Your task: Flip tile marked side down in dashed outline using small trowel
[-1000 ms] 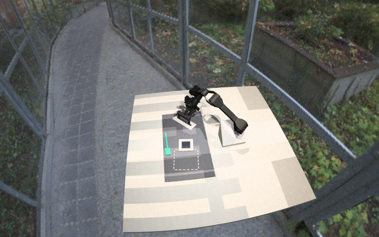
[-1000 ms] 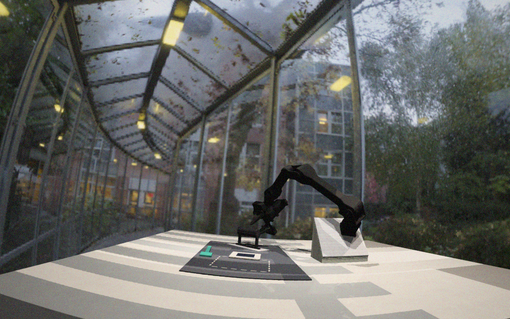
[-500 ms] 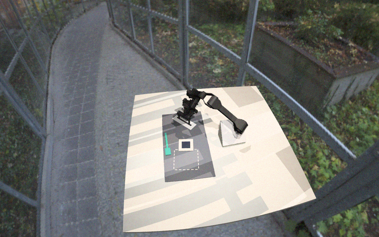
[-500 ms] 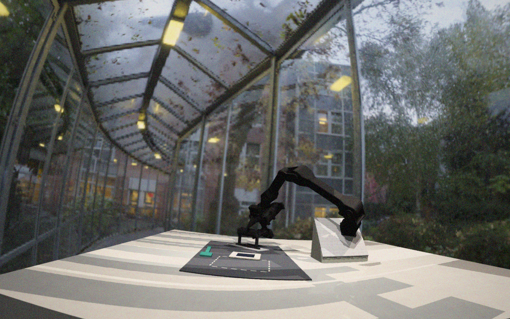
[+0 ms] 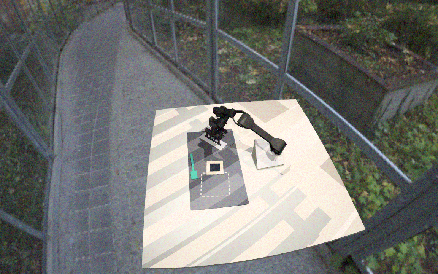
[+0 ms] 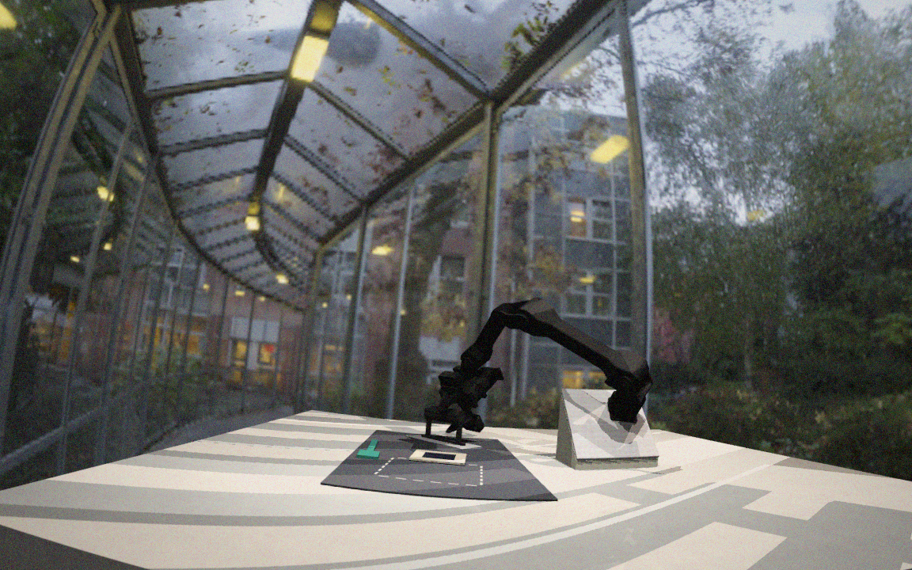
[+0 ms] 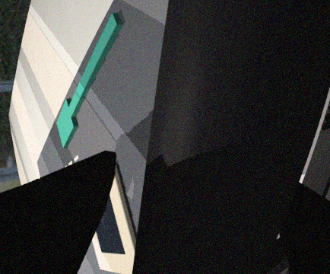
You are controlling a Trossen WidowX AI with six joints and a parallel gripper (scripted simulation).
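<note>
The dark mat is 180 mm to the left of my gripper tip and 70 mm below it. Round my gripper tip: cream tile: 210 mm to the left, 50 mm below, 10 mm behind; then green trowel: 210 mm to the left, 130 mm ahead, 50 mm below.
</note>
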